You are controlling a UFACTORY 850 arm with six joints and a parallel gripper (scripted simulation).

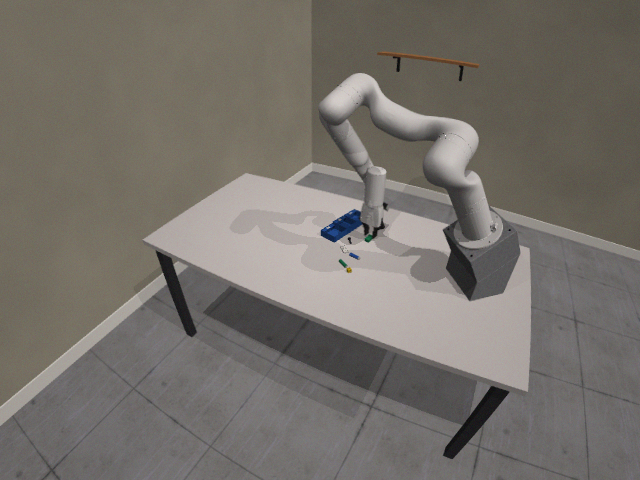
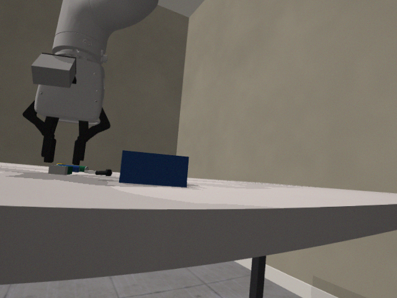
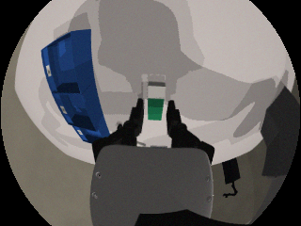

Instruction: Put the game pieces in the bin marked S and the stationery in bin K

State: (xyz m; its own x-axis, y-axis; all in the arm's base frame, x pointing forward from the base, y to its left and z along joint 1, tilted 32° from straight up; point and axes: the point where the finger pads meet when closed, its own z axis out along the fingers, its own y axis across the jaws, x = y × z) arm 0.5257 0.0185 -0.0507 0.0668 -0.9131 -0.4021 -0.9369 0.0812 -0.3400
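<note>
My gripper is now 1 cm to the left of the green block and 3 cm above it. Round my hand: white domino 4 cm ahead, 15 cm to the left, 3 cm below; black bolt 6 cm ahead, 8 cm to the left, 3 cm below; blue bin 14 cm ahead, 1 cm to the left, 2 cm below.
</note>
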